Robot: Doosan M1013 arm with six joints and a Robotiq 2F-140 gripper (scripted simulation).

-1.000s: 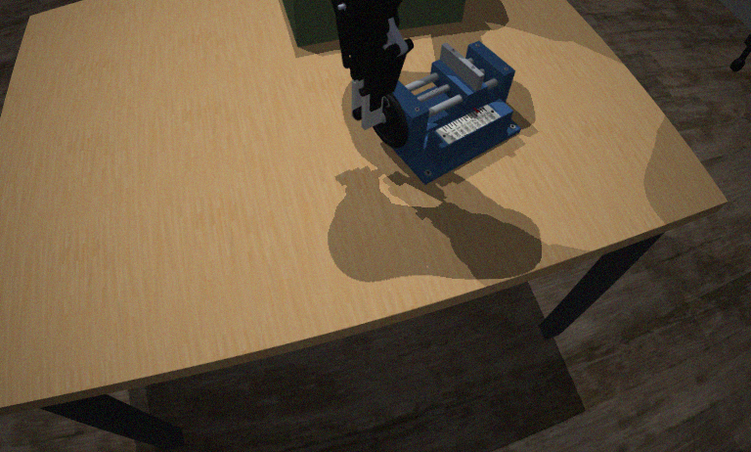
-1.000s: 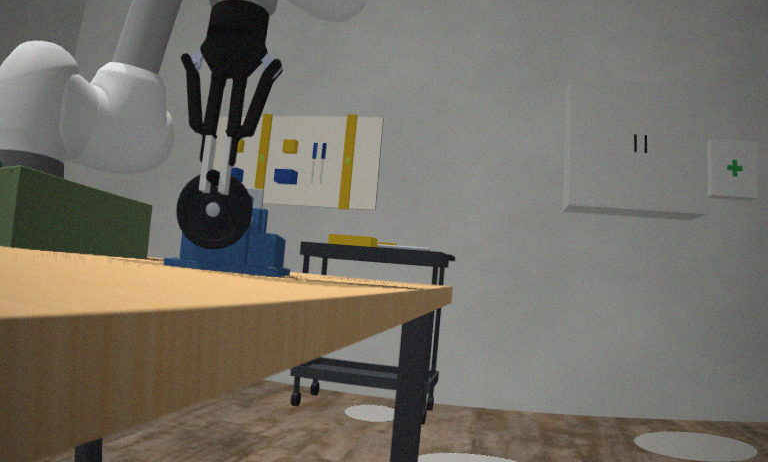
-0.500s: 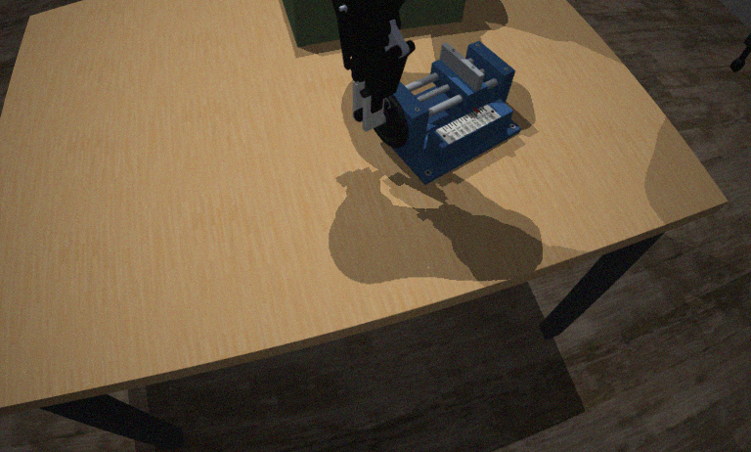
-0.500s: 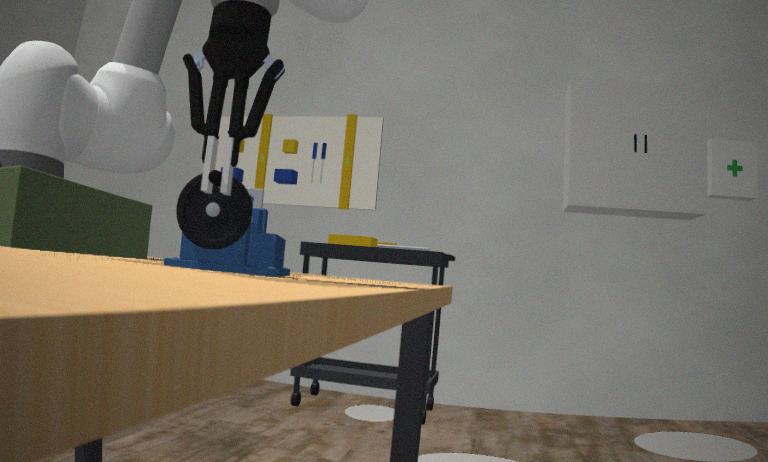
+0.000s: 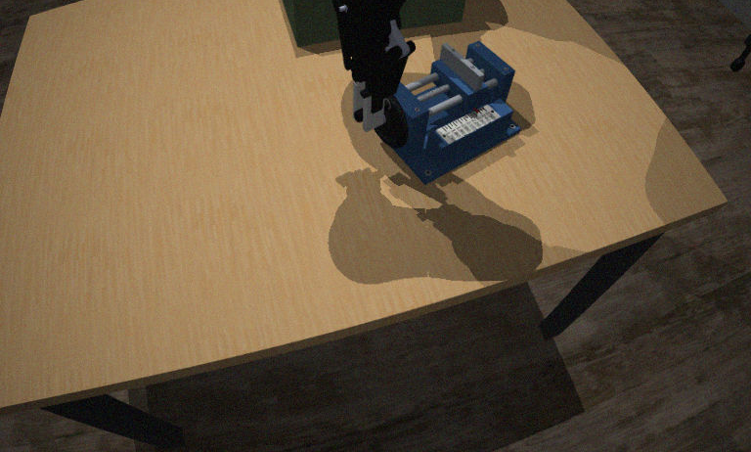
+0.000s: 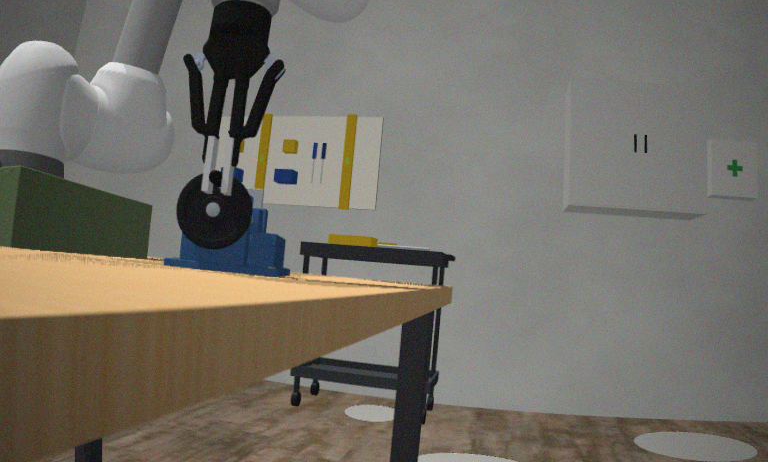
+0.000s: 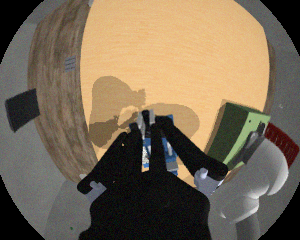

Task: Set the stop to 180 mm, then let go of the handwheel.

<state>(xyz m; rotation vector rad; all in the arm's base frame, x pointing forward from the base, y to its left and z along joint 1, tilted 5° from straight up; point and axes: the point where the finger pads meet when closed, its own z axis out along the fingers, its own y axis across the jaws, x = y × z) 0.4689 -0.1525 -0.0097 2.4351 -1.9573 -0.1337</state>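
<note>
The handwheel is 10 mm behind my hand, 20 mm to the left of it and 20 mm below it. From my hand the other things lie so: stop plate: 30 mm behind, 170 mm to the left, 40 mm below.
</note>
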